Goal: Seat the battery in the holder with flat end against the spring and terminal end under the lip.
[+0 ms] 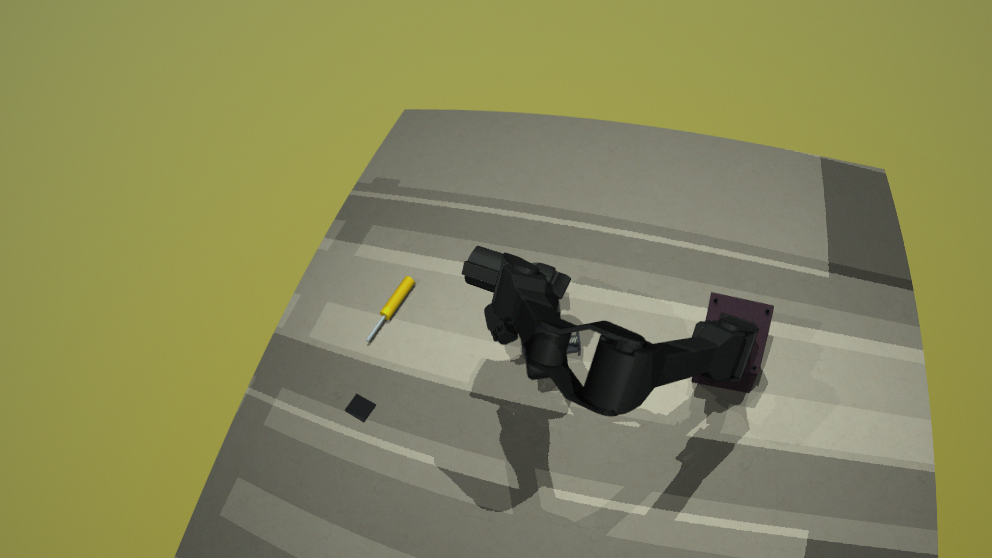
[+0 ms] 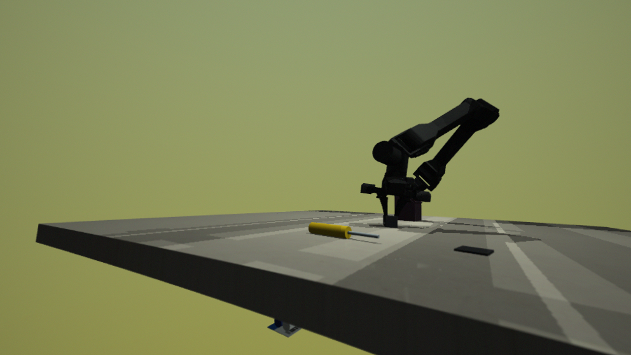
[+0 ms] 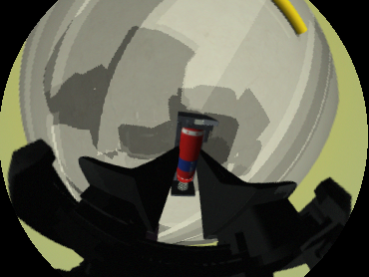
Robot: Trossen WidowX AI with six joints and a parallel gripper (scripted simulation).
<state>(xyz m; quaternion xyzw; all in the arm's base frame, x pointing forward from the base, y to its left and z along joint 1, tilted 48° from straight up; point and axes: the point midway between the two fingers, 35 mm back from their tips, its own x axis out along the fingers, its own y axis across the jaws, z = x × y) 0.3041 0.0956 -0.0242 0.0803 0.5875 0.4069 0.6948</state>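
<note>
Right now the battery is 1 cm above my gripper tip. From my gripper tip the other things lie so: yellow-handled screwdriver 30 cm ahead, 3 cm to the left; flat black square 25 cm ahead, 23 cm to the left, 1 cm below.
</note>
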